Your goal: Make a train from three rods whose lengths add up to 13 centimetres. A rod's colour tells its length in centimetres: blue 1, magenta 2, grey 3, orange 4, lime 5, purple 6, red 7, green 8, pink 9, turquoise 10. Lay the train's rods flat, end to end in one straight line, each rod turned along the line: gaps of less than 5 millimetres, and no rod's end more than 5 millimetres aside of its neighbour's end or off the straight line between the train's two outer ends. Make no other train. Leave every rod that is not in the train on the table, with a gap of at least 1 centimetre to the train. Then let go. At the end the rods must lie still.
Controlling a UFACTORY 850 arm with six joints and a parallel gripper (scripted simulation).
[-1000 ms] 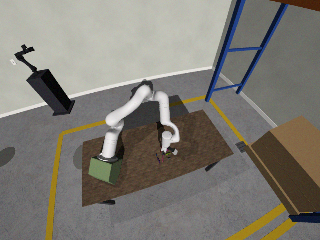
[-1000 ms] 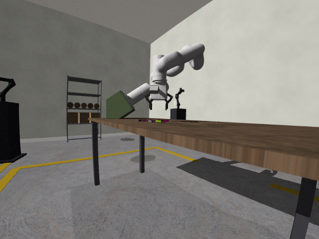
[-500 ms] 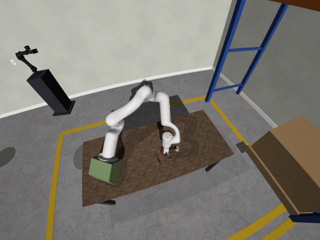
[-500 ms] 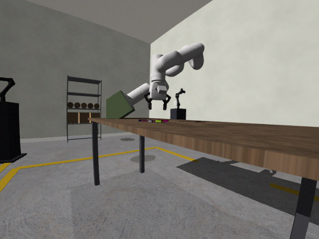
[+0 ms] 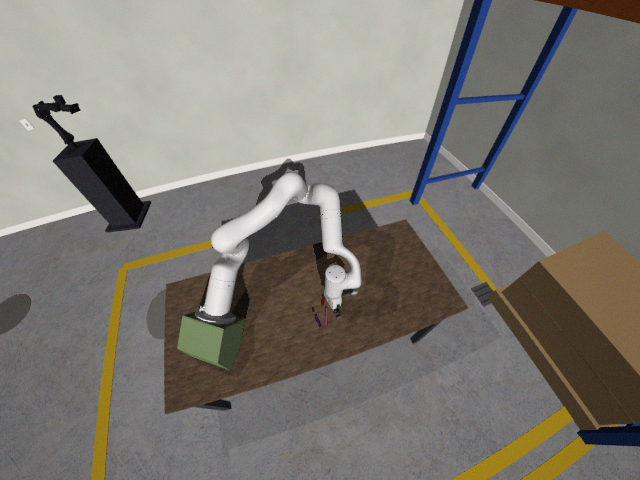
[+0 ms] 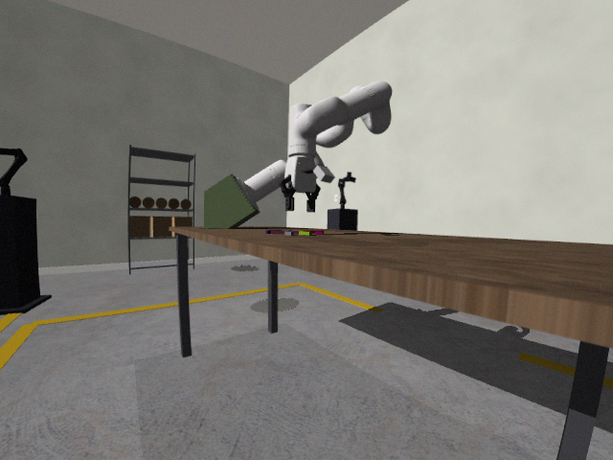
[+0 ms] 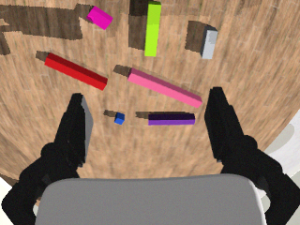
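My gripper is now 10 cm past the blue rod, 7 cm above it and 1 cm to the right of it. The rest, counted from my hand: lime rod: 7 cm below, 3 cm ahead; magenta rod: 7 cm below, 5 cm to the left, 3 cm ahead; pink rod: 7 cm below, 3 cm to the right, 3 cm behind.
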